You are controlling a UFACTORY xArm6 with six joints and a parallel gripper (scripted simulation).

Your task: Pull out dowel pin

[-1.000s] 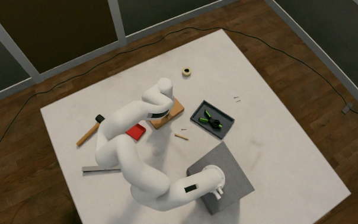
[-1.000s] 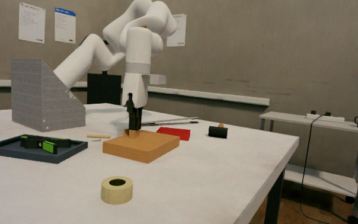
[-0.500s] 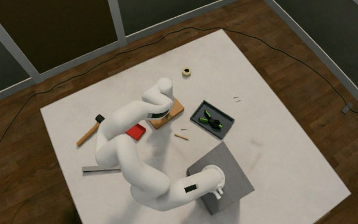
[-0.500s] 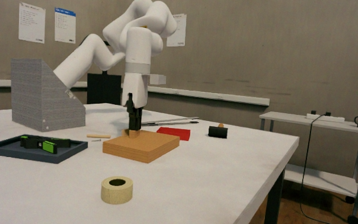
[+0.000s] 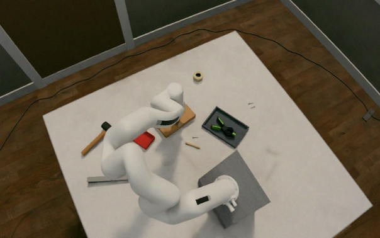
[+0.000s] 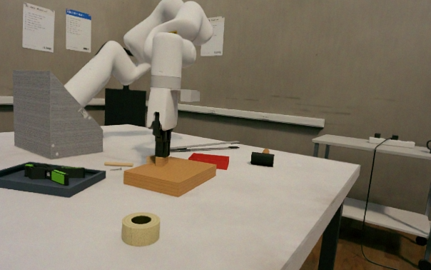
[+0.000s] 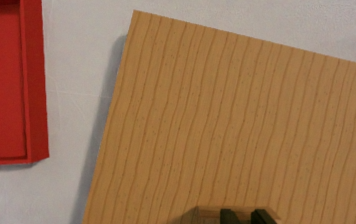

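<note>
The dowel pin is 20 mm below my hand. Also, from my hand: loose dowel 150 mm behind, 10 mm to the right, 70 mm below; small wooden block 30 mm below; red tray 20 mm ahead, 200 mm to the left, 70 mm below.
</note>
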